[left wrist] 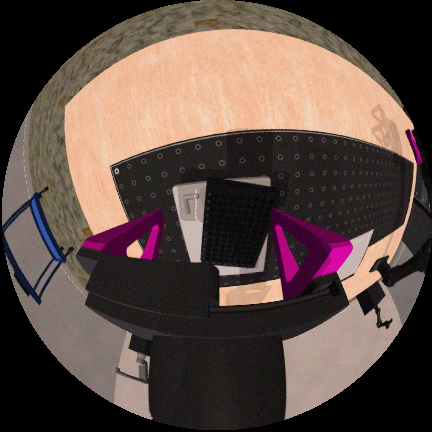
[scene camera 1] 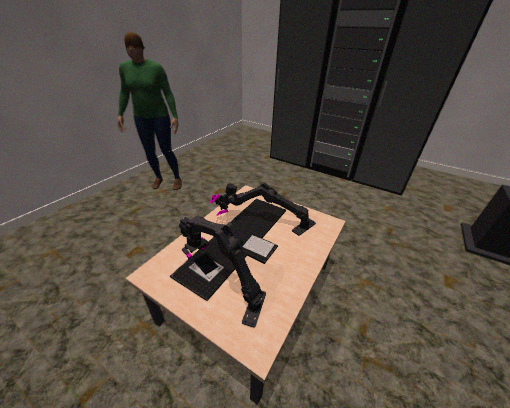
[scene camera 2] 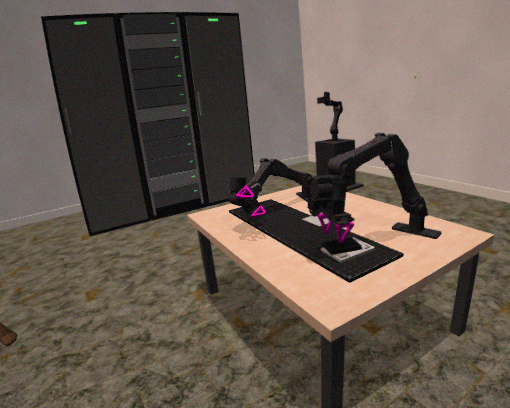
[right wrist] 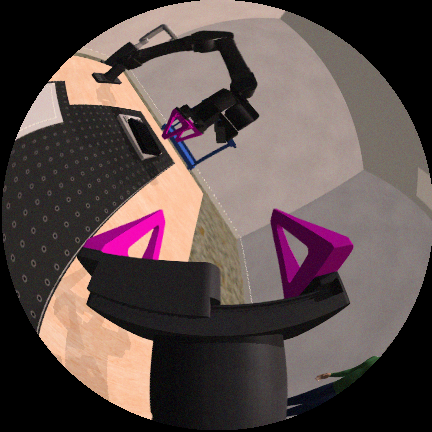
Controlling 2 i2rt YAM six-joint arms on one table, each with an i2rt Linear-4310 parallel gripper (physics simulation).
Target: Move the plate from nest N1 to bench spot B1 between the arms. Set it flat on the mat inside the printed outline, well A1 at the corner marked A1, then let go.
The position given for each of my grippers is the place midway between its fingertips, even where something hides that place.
Note:
My left gripper (left wrist: 216, 214) is open and holds nothing. Also in view: a black well plate (left wrist: 236, 215). My right gripper (right wrist: 217, 214) is open, with nothing in its grasp.
My left gripper is seen too in the right wrist view (right wrist: 169, 139).

